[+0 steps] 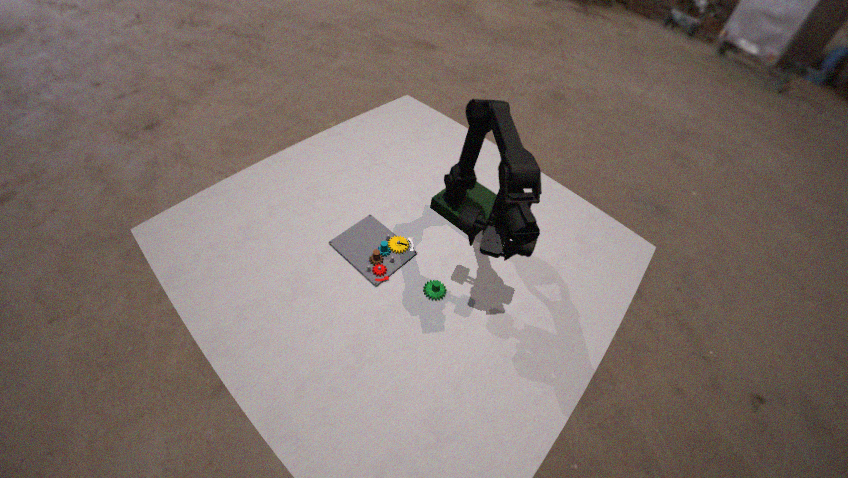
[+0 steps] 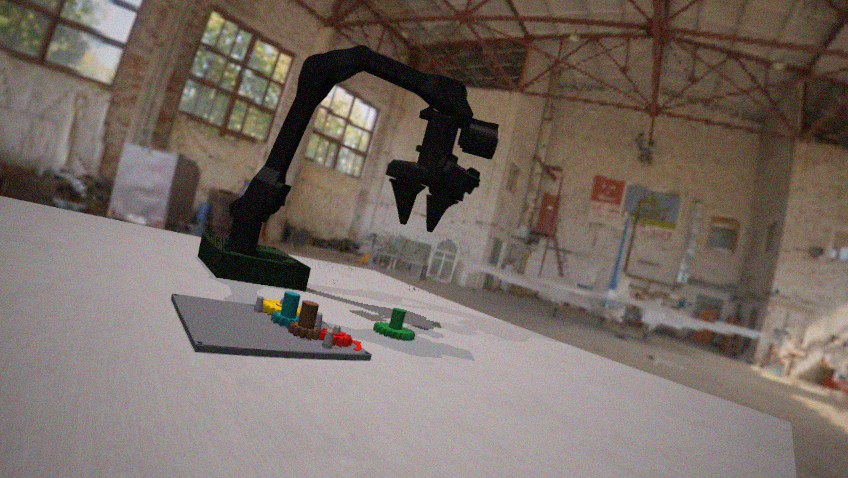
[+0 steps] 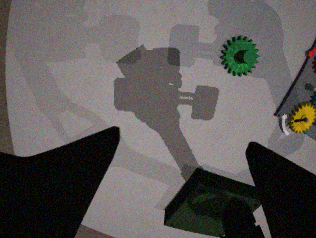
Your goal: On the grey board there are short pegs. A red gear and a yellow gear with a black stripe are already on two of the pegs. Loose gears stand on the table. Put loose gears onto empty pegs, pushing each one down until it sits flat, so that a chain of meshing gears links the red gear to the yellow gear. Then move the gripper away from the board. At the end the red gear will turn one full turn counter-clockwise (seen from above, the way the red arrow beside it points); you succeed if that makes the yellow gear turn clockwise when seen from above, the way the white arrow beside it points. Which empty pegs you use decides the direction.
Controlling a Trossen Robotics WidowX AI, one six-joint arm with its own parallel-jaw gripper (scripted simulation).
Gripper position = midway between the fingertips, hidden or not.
My gripper (image 2: 416, 228) is open, with nothing in its grasp. I also see a green gear (image 2: 394, 329) and a brown gear (image 2: 306, 327).
The green gear also shows in image 3 (image 3: 240, 55). My gripper also shows in image 1 (image 1: 488, 251) and in image 3 (image 3: 185, 141). Image 3 does not show the brown gear: it is out of frame.
